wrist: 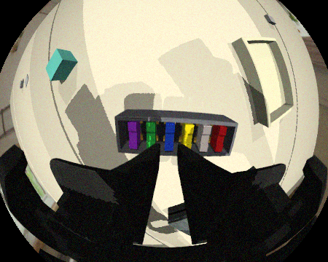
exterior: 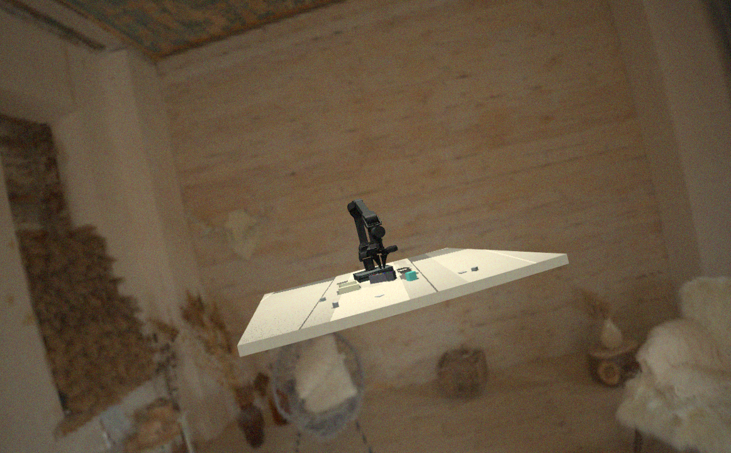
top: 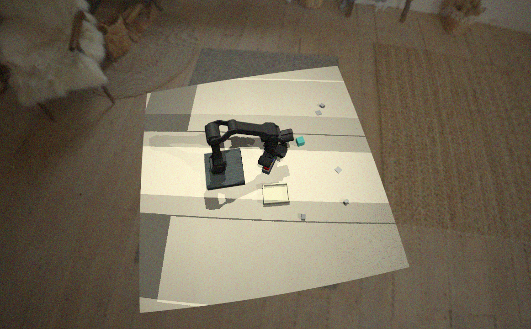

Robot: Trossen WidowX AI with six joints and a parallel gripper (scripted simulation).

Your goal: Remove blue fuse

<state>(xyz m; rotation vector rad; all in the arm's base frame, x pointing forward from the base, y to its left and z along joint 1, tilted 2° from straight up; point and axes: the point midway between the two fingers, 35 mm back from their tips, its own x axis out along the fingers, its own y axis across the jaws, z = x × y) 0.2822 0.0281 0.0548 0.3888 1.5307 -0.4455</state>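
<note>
Now: the blue fuse 4 cm below my gripper tip. Also, from my gripper tip: cream tray (19 cm to the right, 6 cm below).
</note>
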